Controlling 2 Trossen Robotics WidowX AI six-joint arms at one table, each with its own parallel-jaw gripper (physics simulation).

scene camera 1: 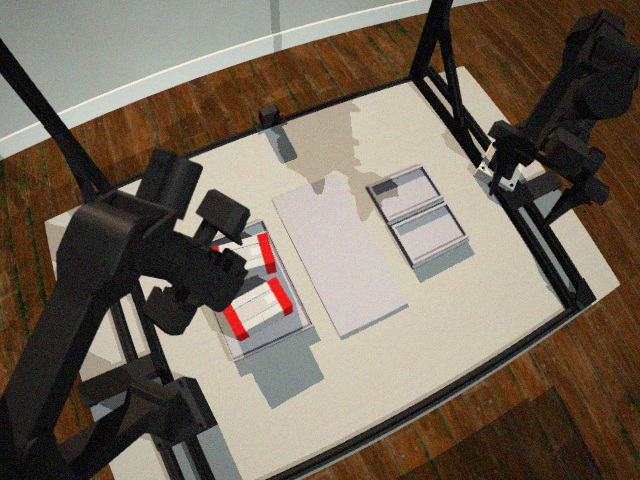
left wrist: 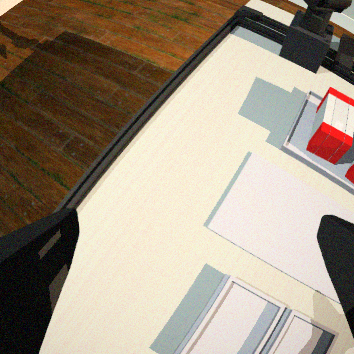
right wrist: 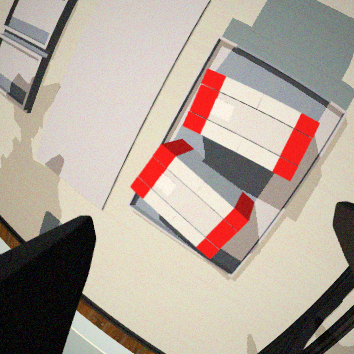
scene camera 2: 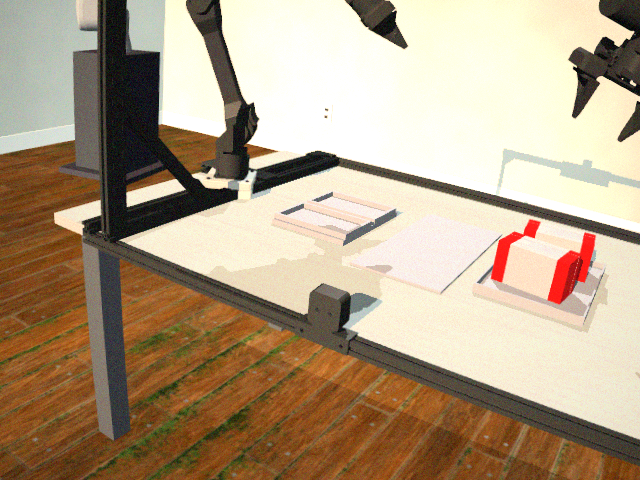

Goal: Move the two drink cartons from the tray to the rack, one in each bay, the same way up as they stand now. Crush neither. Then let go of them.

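Places are measured from the left arm's base along level axes (x ahead, y left, z up), in metres.
Pixels of known places: left gripper, fingertip midpoint: (scene camera 1: 516, 211) (left wrist: 203, 225) (scene camera 2: 403, 46); right gripper, fingertip midpoint: (right wrist: 218, 222) (scene camera 2: 596, 129); left arm's base, link origin: (scene camera 2: 230, 175); right arm's base, link origin: (scene camera 1: 170, 413) (left wrist: 313, 25).
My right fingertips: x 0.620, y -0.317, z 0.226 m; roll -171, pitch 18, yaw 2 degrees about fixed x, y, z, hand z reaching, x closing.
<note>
For each thing: its top centre in the pictures, then the offset to it from my right fingertips. "spot": a spot on its surface instead.
- tray, top centre: (right wrist: 228, 162) (scene camera 2: 545, 272) (scene camera 1: 248, 286) (left wrist: 350, 146) 0.040 m back, 0.020 m right, 0.246 m down
- two-bay rack, top centre: (right wrist: 19, 39) (scene camera 2: 338, 210) (scene camera 1: 418, 210) 0.390 m back, 0.193 m left, 0.242 m down
- small dark block, surface spot: (scene camera 2: 329, 307) (scene camera 1: 264, 111) spot: 0.408 m back, 0.245 m right, 0.223 m down
Two white cartons with red ends sit in the tray (scene camera 1: 271, 345) (scene camera 2: 532, 308) (left wrist: 310, 163) (right wrist: 336, 111). One carton (scene camera 1: 258, 310) (left wrist: 337, 125) (right wrist: 252, 122) is lower in the scene camera 1 picture; the other carton (scene camera 1: 253, 254) (scene camera 2: 535, 263) (right wrist: 192, 202) is turned at an angle to it. The two-bay rack (scene camera 1: 416, 213) (scene camera 2: 310, 231) (right wrist: 25, 44) is empty. My right gripper (scene camera 1: 211, 281) (scene camera 2: 597, 128) (right wrist: 218, 222) is open and empty above the tray, hiding part of it in scene camera 1. My left gripper (scene camera 1: 519, 207) (left wrist: 203, 225) is open and empty, raised by its own base beyond the rack.
A flat pale panel (scene camera 1: 336, 258) (scene camera 2: 429, 253) (left wrist: 280, 215) (right wrist: 120, 80) lies between tray and rack. A small dark block (scene camera 1: 268, 116) (scene camera 2: 329, 307) stands on the table's edge rail. Dark frame posts (scene camera 2: 111, 103) rise from the table's ends.
</note>
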